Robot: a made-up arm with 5 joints.
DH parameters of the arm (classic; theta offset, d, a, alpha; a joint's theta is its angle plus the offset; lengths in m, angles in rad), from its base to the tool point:
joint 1: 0 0.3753 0 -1.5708
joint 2: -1.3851 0 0.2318 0
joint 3: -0.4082 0 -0.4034 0
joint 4: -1.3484 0 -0.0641 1.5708
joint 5: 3.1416 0.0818 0 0
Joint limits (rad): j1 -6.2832..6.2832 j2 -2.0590..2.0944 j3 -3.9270..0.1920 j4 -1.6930..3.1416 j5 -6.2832..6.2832
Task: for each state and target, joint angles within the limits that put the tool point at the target. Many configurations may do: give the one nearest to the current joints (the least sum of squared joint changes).
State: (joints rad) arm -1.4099 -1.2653 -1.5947 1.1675 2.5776
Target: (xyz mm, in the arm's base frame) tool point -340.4 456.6 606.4
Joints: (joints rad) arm -0.9302 -2.0590 -1.9226 1.5449 2.5776
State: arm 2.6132 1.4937 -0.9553 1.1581 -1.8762
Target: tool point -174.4 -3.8 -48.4
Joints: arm 3.1634 1.1467 -0.9752 1.2500 -1.8762
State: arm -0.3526 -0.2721 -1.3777 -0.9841 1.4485
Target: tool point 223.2 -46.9 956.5
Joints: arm -0.2071 -0.3615 -1.6800 -0.8480 1.4485
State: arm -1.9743 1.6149 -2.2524 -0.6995 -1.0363
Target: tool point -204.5 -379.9 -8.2
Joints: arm -2.0646 1.5273 -1.5696 -1.2455 -1.0363
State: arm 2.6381 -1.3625 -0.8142 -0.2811 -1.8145
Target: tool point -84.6 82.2 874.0
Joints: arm 2.3706 -1.1914 -0.8963 -0.2378 -1.8145
